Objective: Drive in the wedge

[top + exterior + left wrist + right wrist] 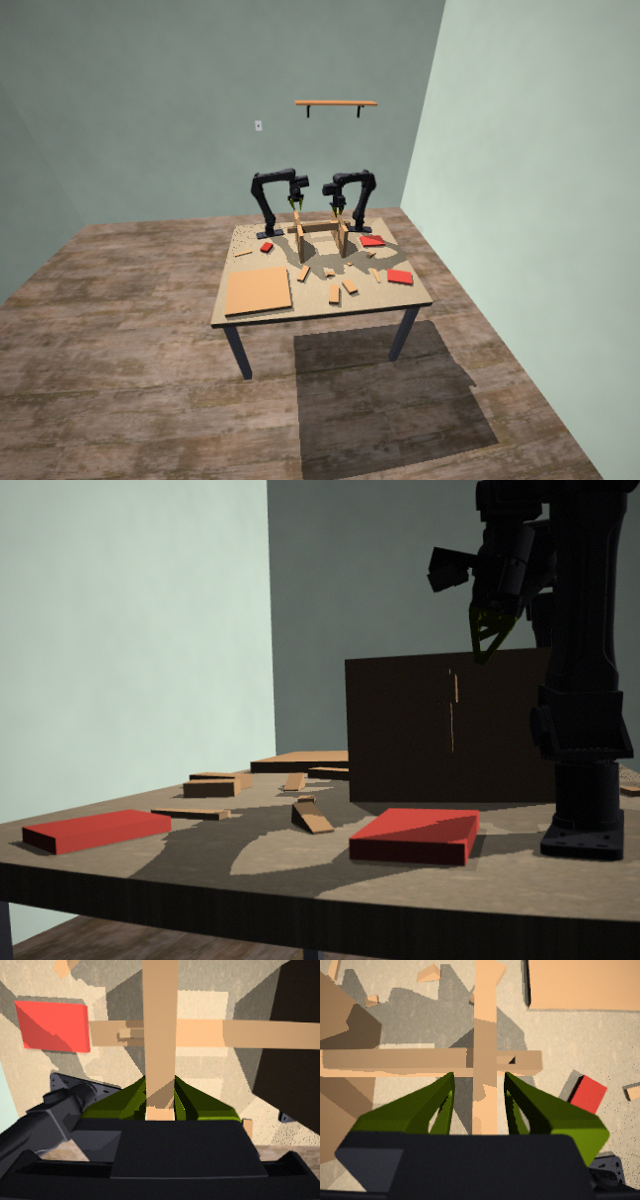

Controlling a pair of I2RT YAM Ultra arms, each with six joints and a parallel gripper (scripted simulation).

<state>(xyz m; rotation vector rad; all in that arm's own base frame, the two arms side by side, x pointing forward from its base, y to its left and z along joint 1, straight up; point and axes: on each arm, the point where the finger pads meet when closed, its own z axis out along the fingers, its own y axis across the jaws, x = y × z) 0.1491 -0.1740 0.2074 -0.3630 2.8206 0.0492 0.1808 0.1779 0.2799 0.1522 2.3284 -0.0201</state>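
My left gripper is now 6 cm short of the rail, 13 cm to the left of it and 4 cm above it. Round my left hand: flat board (44 cm ahead, 52 cm to the right, 19 cm below).
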